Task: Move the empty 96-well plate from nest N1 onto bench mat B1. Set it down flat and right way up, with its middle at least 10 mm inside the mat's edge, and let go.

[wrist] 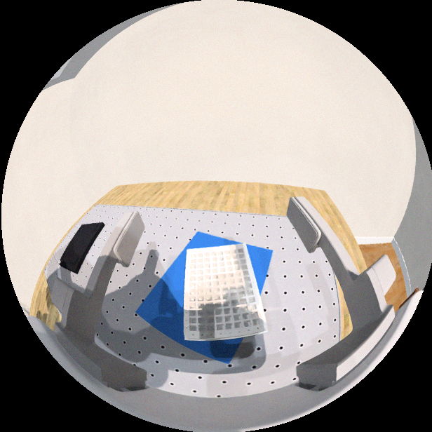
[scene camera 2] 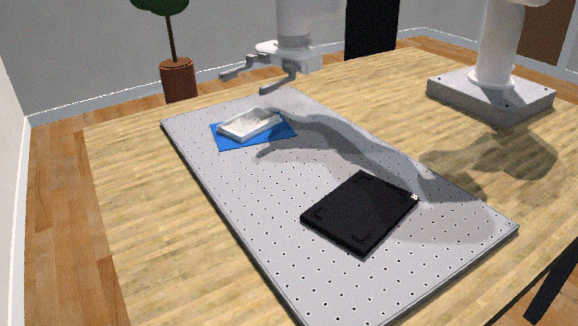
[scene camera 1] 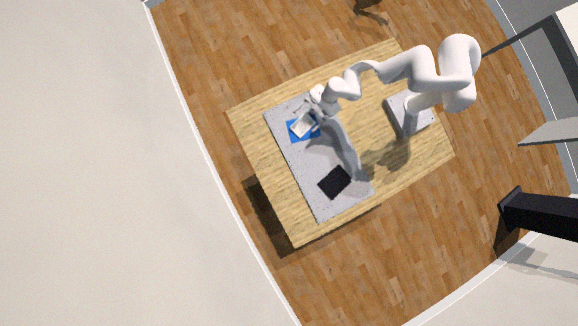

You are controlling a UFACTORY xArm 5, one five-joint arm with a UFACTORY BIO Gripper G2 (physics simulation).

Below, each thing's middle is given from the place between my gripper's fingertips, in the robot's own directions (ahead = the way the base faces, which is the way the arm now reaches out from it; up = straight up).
Labels:
My gripper is now 10 cm above the white 96-well plate [scene camera 2: 245,126] and 2 cm past it. The rest, counted from my hand: black nest N1 [scene camera 2: 353,208]: 36 cm to the left, 10 cm below, 1 cm behind; blue bench mat B1 [scene camera 2: 282,130]: 11 cm below, 2 cm to the left, 1 cm behind.

